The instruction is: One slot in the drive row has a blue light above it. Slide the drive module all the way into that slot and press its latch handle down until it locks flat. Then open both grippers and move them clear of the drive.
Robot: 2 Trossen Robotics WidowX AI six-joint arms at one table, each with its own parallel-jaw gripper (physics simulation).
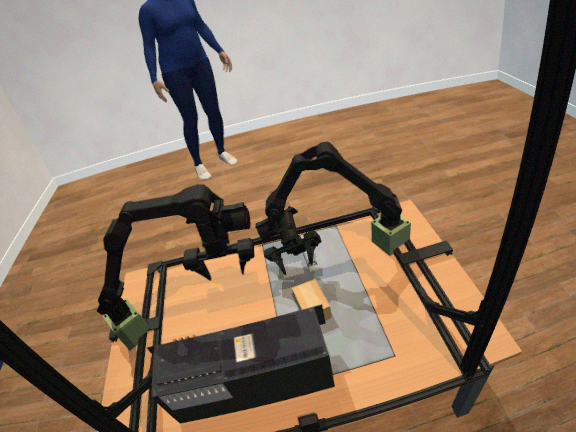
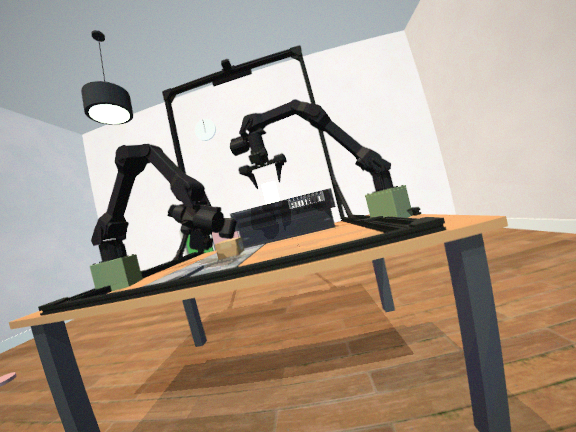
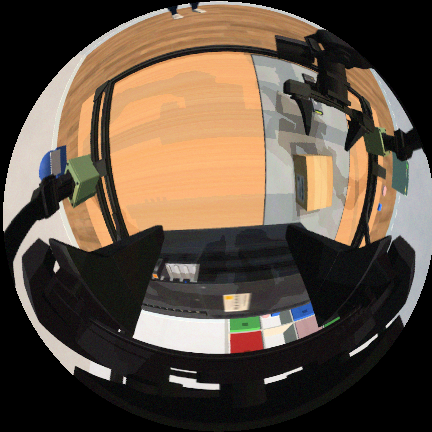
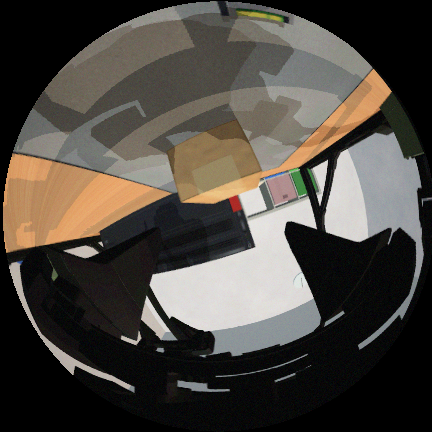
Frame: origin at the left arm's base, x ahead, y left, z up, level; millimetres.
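Seen in the pictures: left gripper, fingertip midpoint: [image 1: 226,276] [image 2: 268,185] [image 3: 226,231] [image 4: 151,317]; right gripper, fingertip midpoint: [image 1: 298,270] [image 2: 220,233] [image 3: 327,142] [image 4: 224,231]; left arm's base at its link origin: [image 1: 120,315] [image 2: 385,190] [image 3: 68,184]; right arm's base at its link origin: [image 1: 391,222] [image 2: 114,259] [image 3: 384,141].
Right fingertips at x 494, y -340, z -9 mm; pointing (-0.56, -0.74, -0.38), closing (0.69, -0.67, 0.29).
Pixels of each thing's top centre, then the offset from my right fingertips to it. "pt": a spot on its surface instead. Level surfaces: height alone.
- dark drive chassis at its top centre: [image 3: 222,305] [image 1: 234,351] [image 4: 172,263] [image 2: 281,201] 78 mm up, 341 mm back, 111 mm right
- small dark thing with a yellow-green strip, surface spot: [image 3: 318,111] pt 89 mm down, 105 mm ahead, 44 mm left
- grey mat at its surface level: 95 mm down
- tan box at its top centre: [image 4: 229,191] [image 3: 320,182] [image 1: 310,296] [image 2: 228,240] 35 mm down, 41 mm back, 80 mm right
The dark drive chassis [image 1: 280,345] [image 2: 310,220] [image 3: 270,295] [image 4: 200,240] stands on the table. Its drive row [image 2: 306,199] [image 3: 182,271] has silvery and orange parts, with a tiny blue spot beside it; I cannot tell the slot. A small dark thing with a yellow-green strip [image 3: 318,111] [image 4: 260,15], perhaps the drive module, lies on the grey mat [image 1: 370,345] [image 3: 280,200]; its latch is unclear. My left gripper [image 1: 226,275] [image 2: 268,184] [image 3: 226,231] is open and empty, above and behind the chassis. My right gripper [image 1: 298,269] [image 3: 327,142] [image 4: 224,231] is open and empty above the mat.
A tan box [image 1: 312,295] [image 2: 230,248] [image 3: 320,182] [image 4: 215,155] sits on the mat beside the chassis, near the right gripper. Black frame rails edge the table, with uprights at the chassis side. Coloured bins [image 3: 245,342] [image 4: 282,189] show beyond the chassis. A person [image 1: 180,50] stands beyond the table.
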